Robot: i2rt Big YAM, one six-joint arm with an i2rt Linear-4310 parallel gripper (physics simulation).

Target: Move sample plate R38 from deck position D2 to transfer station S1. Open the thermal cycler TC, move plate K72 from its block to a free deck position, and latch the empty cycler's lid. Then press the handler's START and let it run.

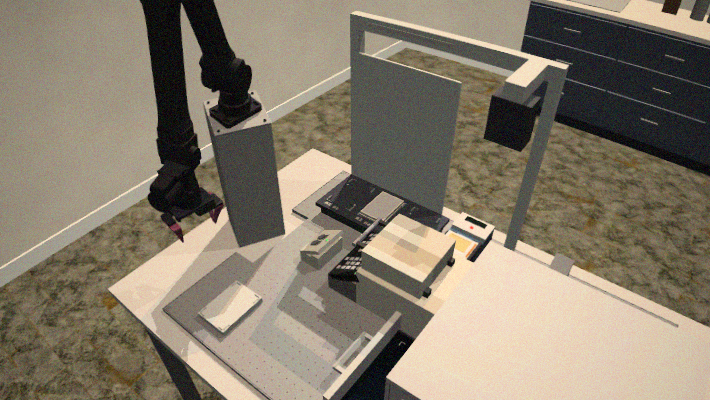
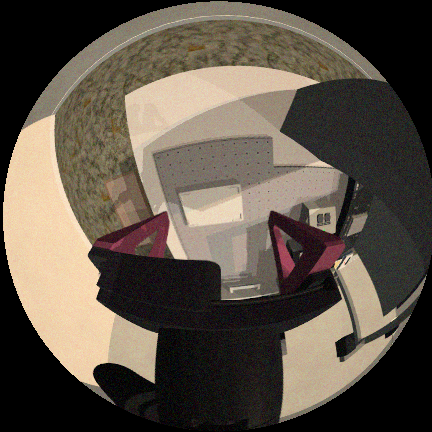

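Pixels of known places: gripper, fingertip midpoint: (image 1: pixel 198 231) (image 2: pixel 218 216); arm's base, link origin: (image 1: pixel 236 111).
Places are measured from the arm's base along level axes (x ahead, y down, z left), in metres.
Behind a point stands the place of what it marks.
My gripper (image 1: pixel 198 231) {x 0.113, y 0.198, z -0.246 m} (image 2: pixel 218 216) {x 0.113, y 0.198, z -0.246 m} is open and empty, high beside the grey pedestal, with its dark red fingers pointing down. A pale plate (image 1: pixel 382 206) {x 0.297, y 0.348, z 0.279 m} lies on the dark marked deck (image 1: pixel 335 199) {x 0.148, y 0.364, z 0.221 m}; its label is not readable. The thermal cycler (image 1: pixel 407 247) {x 0.537, y 0.210, z 0.068 m}, a beige box with a keypad front, has its lid down; plate K72 does not show. A flat white rectangular piece (image 1: pixel 230 306) {x 0.219, y 0.390, z -0.269 m} (image 2: pixel 212 204) {x 0.208, y 0.390, z -0.265 m} lies on the perforated board (image 1: pixel 235 265) {x 0.095, y 0.409, z -0.158 m} (image 2: pixel 215 155) {x 0.096, y 0.409, z -0.250 m}; I cannot tell whether it is station S1. A small box (image 1: pixel 320 254) {x 0.288, y 0.358, z 0.007 m} (image 2: pixel 322 217) {x 0.243, y 0.352, z 0.037 m} has two dark buttons and a green light.
The grey pedestal (image 1: pixel 252 185) {x 0.065, y 0.201, z -0.030 m} carries the arm. A grey panel (image 1: pixel 405 125) {x 0.297, y 0.096, z 0.373 m} and a frame (image 1: pixel 532 170) {x 0.685, y 0.088, z 0.402 m} with a hanging black box (image 1: pixel 511 120) {x 0.654, y -0.113, z 0.249 m} stand behind the deck. A white device (image 1: pixel 471 227) {x 0.559, y 0.354, z 0.385 m} with a red light is behind the cycler. A raised handled panel (image 1: pixel 365 355) {x 0.609, y 0.322, z -0.175 m} borders the perforated board.
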